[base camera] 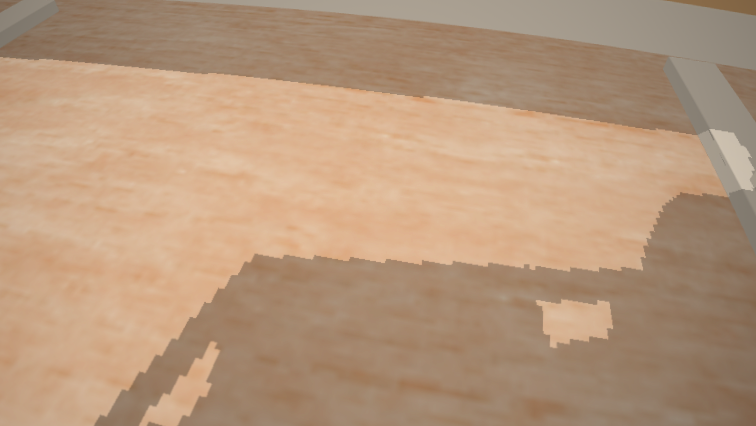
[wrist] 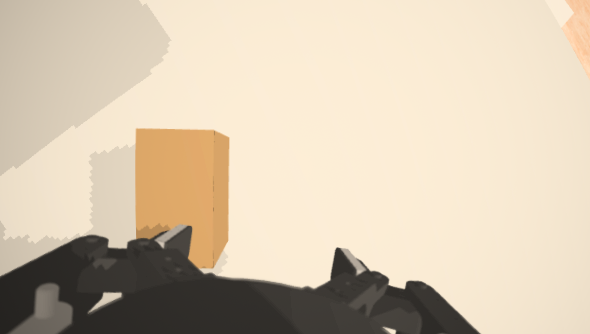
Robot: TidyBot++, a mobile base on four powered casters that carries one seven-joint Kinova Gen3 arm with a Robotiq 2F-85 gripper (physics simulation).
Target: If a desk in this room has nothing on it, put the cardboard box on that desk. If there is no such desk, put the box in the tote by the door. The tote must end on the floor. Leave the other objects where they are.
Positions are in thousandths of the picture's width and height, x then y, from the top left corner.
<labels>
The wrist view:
gripper: 445,759
cardboard box: 308,525
white desk: 743,445
</labels>
